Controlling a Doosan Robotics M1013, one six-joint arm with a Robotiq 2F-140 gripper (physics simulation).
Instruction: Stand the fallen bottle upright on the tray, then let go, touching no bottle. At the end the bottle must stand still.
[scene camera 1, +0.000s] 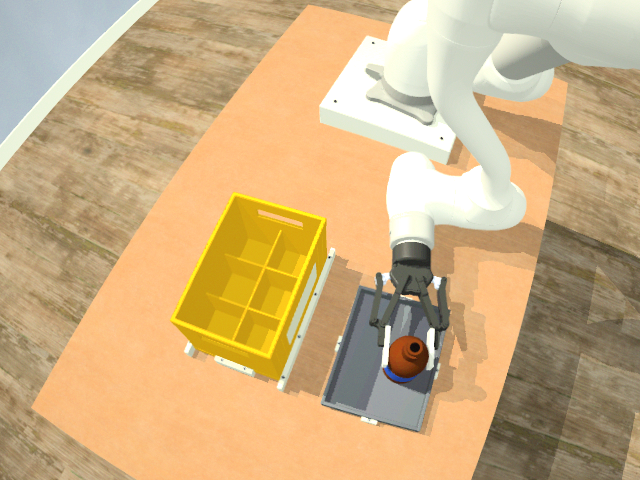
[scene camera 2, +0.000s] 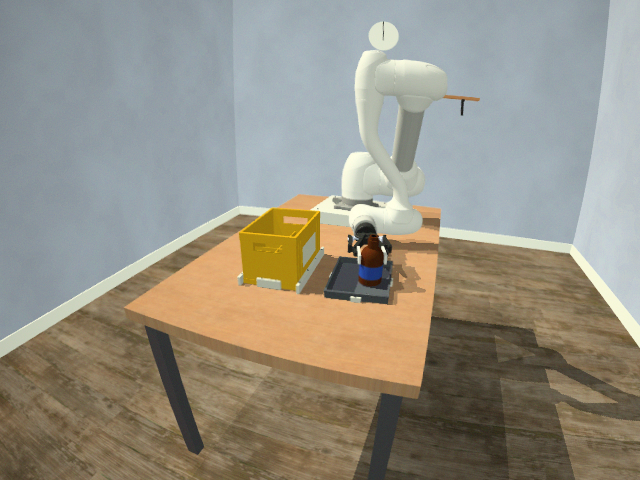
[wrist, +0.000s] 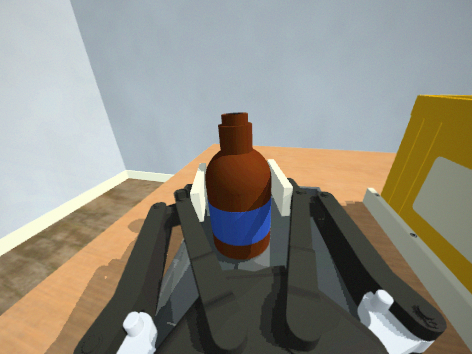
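Seen in the pictures: gripper, fingertip midpoint: (scene camera 1: 407, 367) (scene camera 2: 372, 260) (wrist: 237, 172); arm's base, link origin: (scene camera 1: 410, 92).
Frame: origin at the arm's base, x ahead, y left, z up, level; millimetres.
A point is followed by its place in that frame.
Note:
The brown bottle with a blue band (scene camera 1: 405, 364) {x 656, y 290, z 73 mm} (scene camera 2: 370, 273) {x 666, y 296, z 4 mm} (wrist: 240, 225) {x 596, y 272, z 11 mm} is upright between my fingers, neck up, over the right part of the grey tray (scene camera 1: 351, 377) {x 695, y 212, z -47 mm} (scene camera 2: 343, 281) {x 660, y 205, z -47 mm}. Its base is at or very close to the tray floor; I cannot tell whether it touches. My gripper (scene camera 1: 408, 356) {x 650, y 296, z 43 mm} (scene camera 2: 372, 254) {x 650, y 296, z 43 mm} (wrist: 237, 172) {x 650, y 296, z 43 mm} reaches in from the robot's side, low and nearly level, and is shut on the bottle. The white finger pads press on both sides of its body, below the neck.
A yellow crate with compartments (scene camera 1: 206, 268) {x 685, y -101, z 91 mm} (scene camera 2: 268, 263) {x 787, y 8, z 30 mm} (wrist: 435, 145) {x 717, y 87, z 75 mm} stands beside the tray, on the left in the scene views. A white rail (scene camera 1: 310, 315) {x 631, y 82, z -27 mm} runs along the crate's side facing the tray. Small white blocks sit at the tray's edges. The tray has a low raised rim.

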